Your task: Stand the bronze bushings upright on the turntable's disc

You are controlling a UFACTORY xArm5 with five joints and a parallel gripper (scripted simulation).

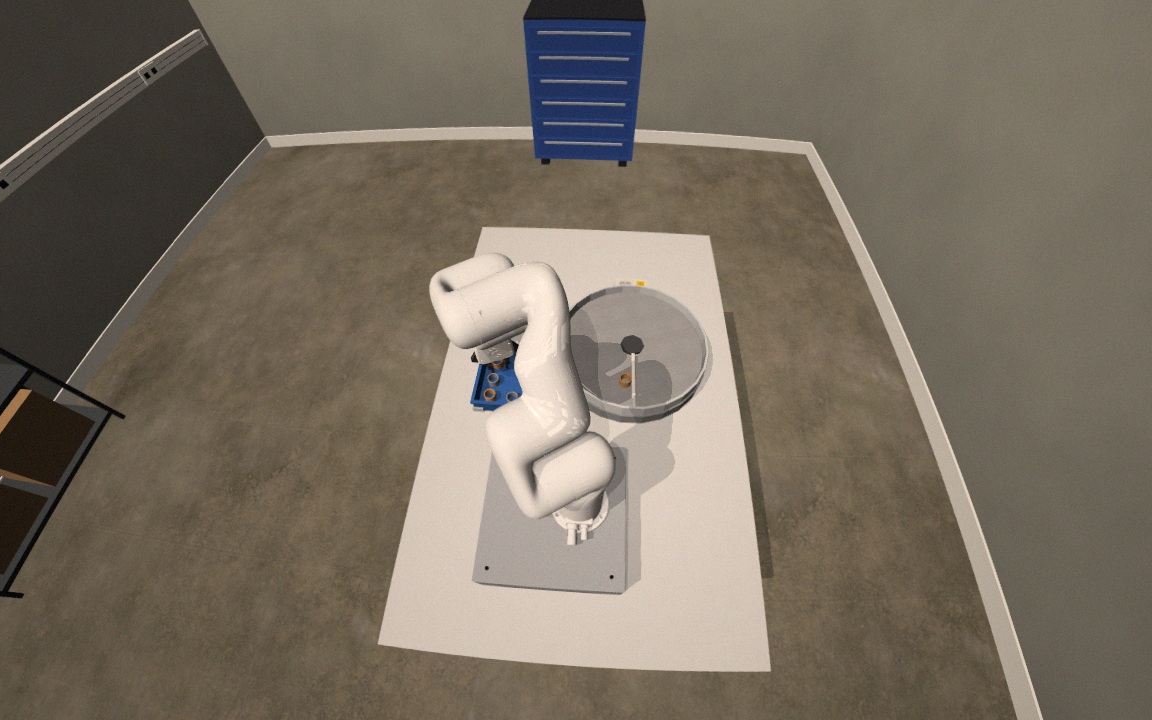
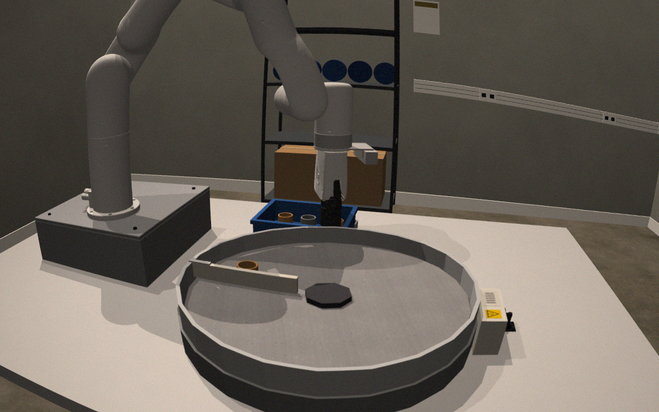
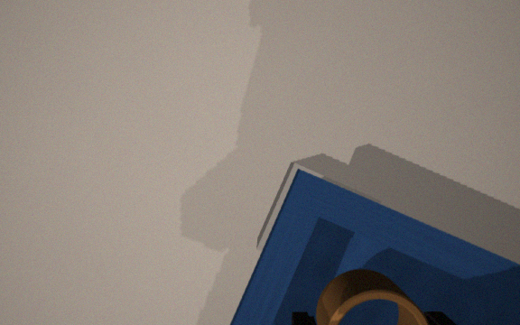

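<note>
Right now my hand is 50 mm past the blue crate, 20 mm to the left of it and 10 mm above it. The rest, counted from my hand: turntable disc 370 mm to the right, 60 mm ahead, 20 mm above.
</note>
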